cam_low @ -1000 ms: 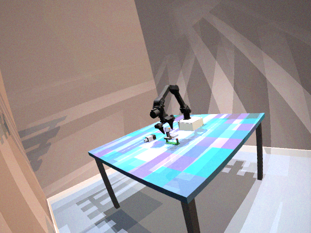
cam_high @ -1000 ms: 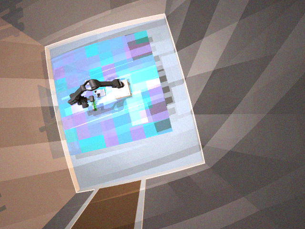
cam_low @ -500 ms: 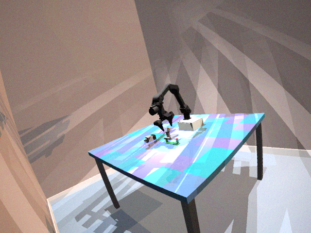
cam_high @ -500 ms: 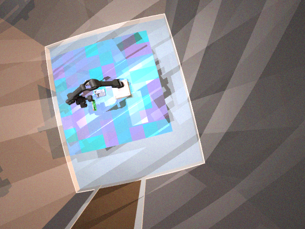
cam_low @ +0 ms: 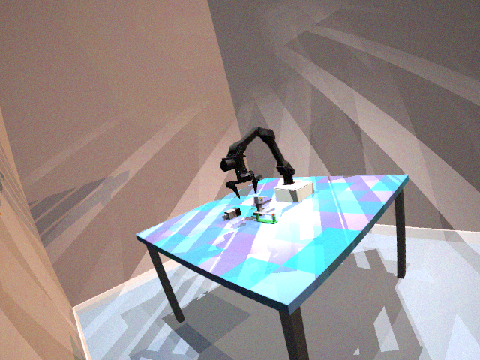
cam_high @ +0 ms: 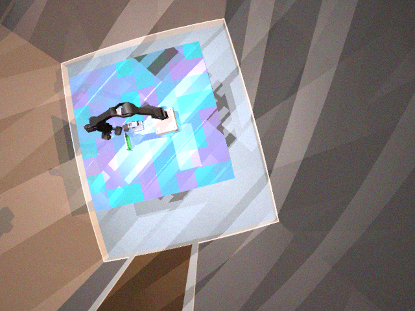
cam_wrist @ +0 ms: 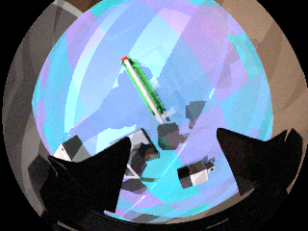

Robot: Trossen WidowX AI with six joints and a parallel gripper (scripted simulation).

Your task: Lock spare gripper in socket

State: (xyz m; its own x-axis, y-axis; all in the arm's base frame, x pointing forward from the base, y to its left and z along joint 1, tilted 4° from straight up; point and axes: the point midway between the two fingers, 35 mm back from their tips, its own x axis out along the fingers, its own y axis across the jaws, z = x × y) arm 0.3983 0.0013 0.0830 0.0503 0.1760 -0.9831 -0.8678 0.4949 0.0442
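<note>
Now: gripper tip 200 mm to the left of the spare gripper, 120 mm above it and 30 mm past it. Round my gripper tip: green mount: 120 mm below, 80 mm to the left, 10 mm behind; grey mount: 120 mm behind, 90 mm below, 30 mm to the right.
</note>
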